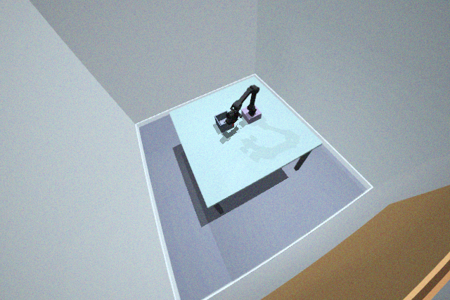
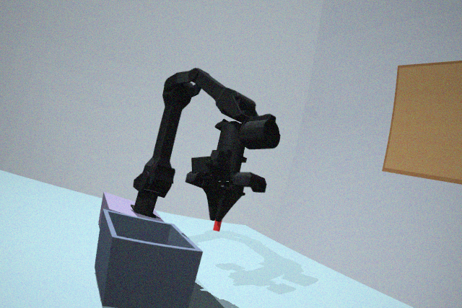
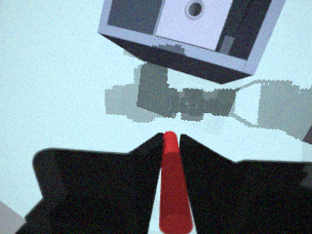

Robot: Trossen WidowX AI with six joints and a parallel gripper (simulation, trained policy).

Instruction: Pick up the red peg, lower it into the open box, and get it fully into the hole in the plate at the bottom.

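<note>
The pale plate lies 3 cm ahead of my gripper tip, 15 cm to the right of it and 13 cm below it. From my gripper tip the other things lie so: red peg 1 cm behind, 1 cm to the left, 2 cm above.
</note>
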